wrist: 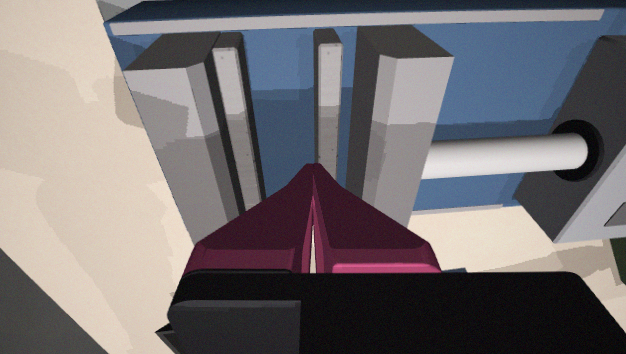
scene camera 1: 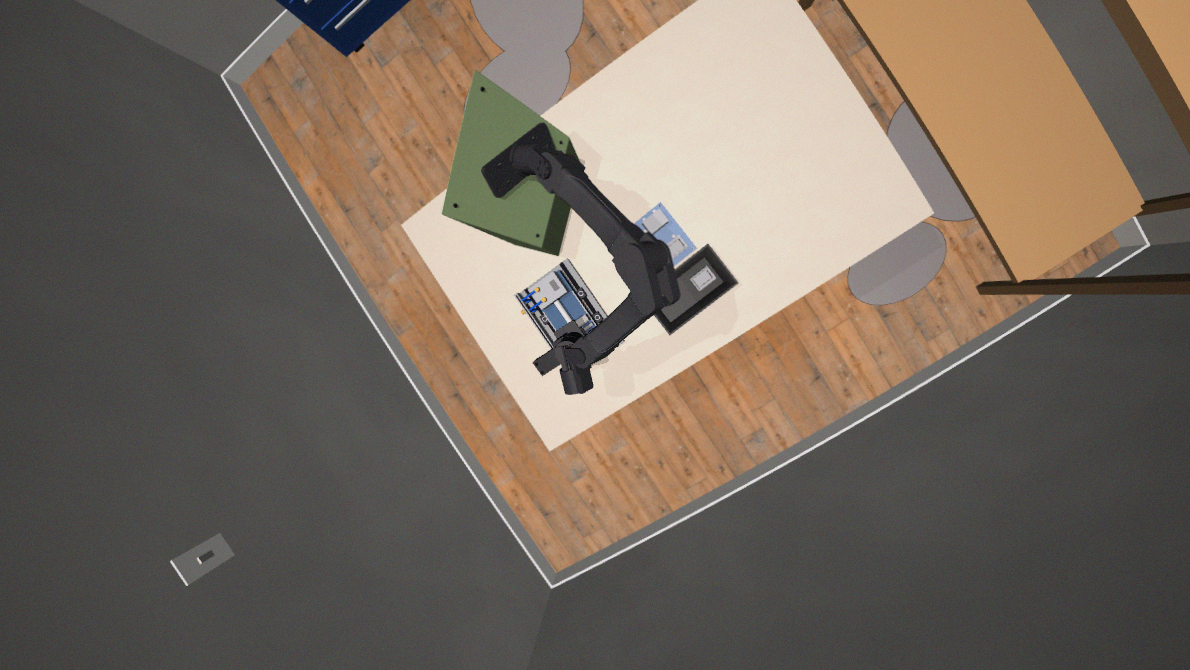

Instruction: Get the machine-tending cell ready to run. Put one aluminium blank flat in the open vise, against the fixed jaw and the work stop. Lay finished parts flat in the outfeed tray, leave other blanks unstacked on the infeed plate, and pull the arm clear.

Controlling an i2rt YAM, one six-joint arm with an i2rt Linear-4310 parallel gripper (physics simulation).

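Seen in the pictures: gripper, fingertip midpoint: (wrist: 312,176) (scene camera 1: 580,334); arm's base at its link origin: (scene camera 1: 519,159).
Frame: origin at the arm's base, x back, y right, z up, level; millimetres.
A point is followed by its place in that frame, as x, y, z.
The blue-bed vise (scene camera 1: 552,315) @(-340, 98, -245) (wrist: 282,130) @(-432, 42, -245) is partly under the arm in the scene view. In the wrist view its fixed jaw (wrist: 175,135) stands at left and its moving jaw (wrist: 411,100), on a white screw, at right. Two narrow pale bars (wrist: 231,85) @(-455, 66, -225) (wrist: 329,85) @(-423, 74, -225) stand apart between the jaws; no flat blank shows across them. My gripper (wrist: 312,176) @(-417, 34, -226) is shut and empty, its tips seen over the right bar; the arm hides the fingers in the scene view. A pale part (scene camera 1: 702,277) @(-370, -341, -272) lies in the dark tray (scene camera 1: 722,264) @(-353, -402, -264). Two pale pieces (scene camera 1: 655,220) @(-178, -263, -261) (scene camera 1: 677,243) @(-257, -304, -276) lie apart on the blue plate (scene camera 1: 662,208) @(-146, -296, -297).
The arm's elbow (scene camera 1: 645,270) @(-329, -178, 178) hangs over the tray's left end and beside the blue plate. Blue and yellow fittings (scene camera 1: 532,297) @(-272, 137, -245) stand at the vise's upper left. The green base block (scene camera 1: 491,183) @(-51, 61, 58) carries the arm on the cream surface (scene camera 1: 749,108) @(42, -612, -306).
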